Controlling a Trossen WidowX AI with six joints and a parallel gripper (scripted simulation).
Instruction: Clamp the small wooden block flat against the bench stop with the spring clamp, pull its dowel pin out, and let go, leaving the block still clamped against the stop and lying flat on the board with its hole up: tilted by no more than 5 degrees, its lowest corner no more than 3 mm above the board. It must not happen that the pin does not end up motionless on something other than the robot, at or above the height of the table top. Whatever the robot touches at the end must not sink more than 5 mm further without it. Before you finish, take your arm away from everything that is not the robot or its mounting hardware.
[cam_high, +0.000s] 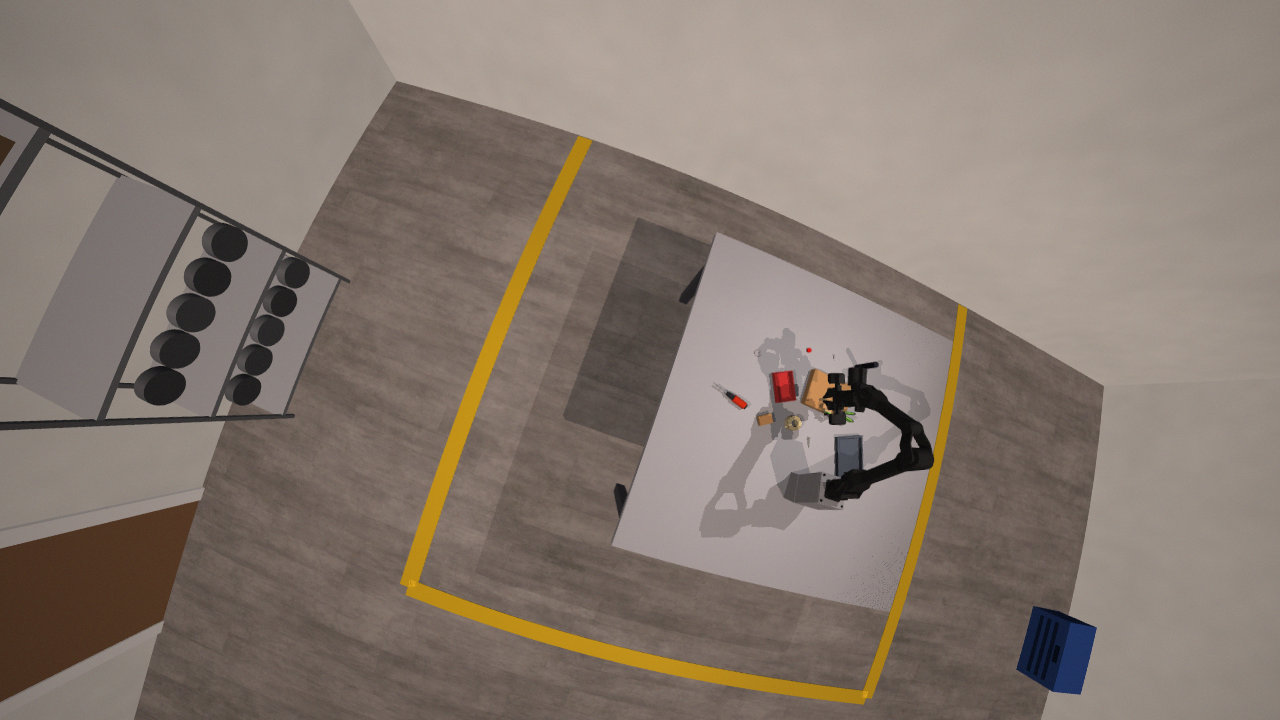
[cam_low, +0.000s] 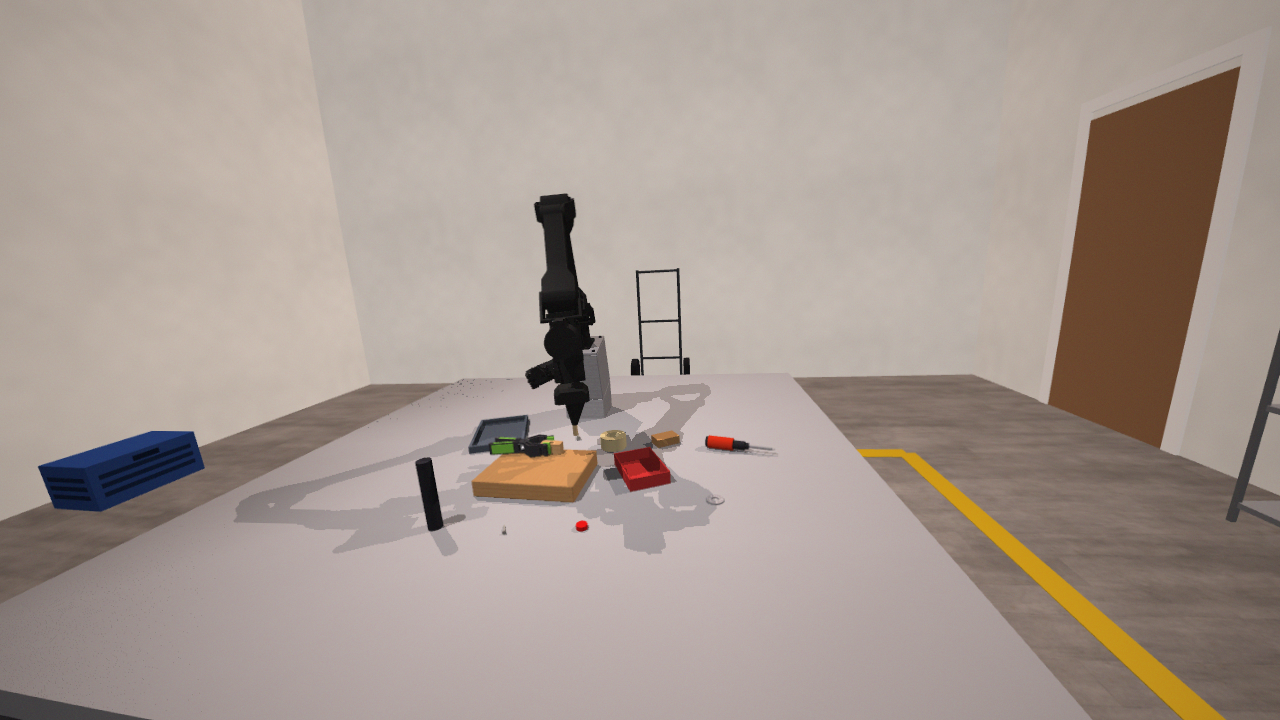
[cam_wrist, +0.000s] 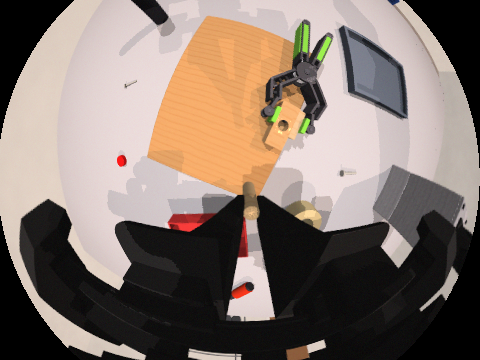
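Now: the red tray 1 cm ahead of my hand, 13 cm to the left of it and 13 cm below it. The rest, counted from my hand: bench stop 3 cm behind, 7 cm to the right, 9 cm below; dowel pin 4 cm below; small wooden block 1 cm behind, 6 cm to the right, 9 cm below.
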